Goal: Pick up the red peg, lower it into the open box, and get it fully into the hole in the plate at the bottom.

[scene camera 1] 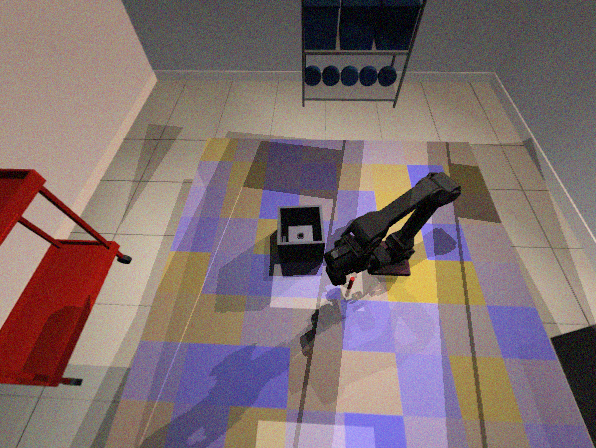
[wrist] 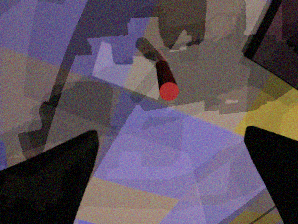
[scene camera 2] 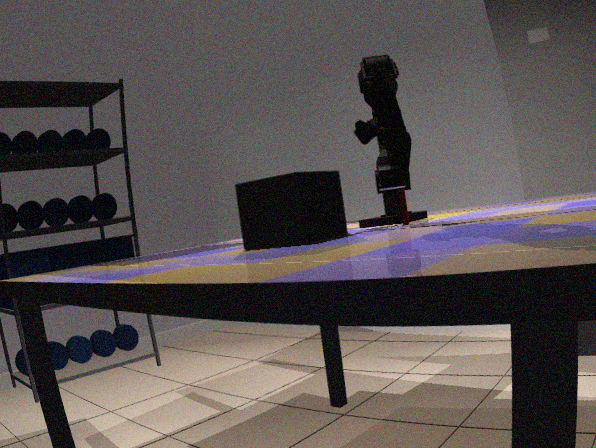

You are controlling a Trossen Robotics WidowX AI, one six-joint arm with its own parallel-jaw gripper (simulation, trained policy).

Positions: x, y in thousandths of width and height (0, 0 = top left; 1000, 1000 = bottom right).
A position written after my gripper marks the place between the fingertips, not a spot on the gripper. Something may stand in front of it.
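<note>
My gripper (scene camera 2: 680, 387), (scene camera 1: 596, 622), (wrist: 582, 609). Dark box (scene camera 2: 504, 463), (scene camera 1: 514, 561); out of frame in the wrist view.
</note>
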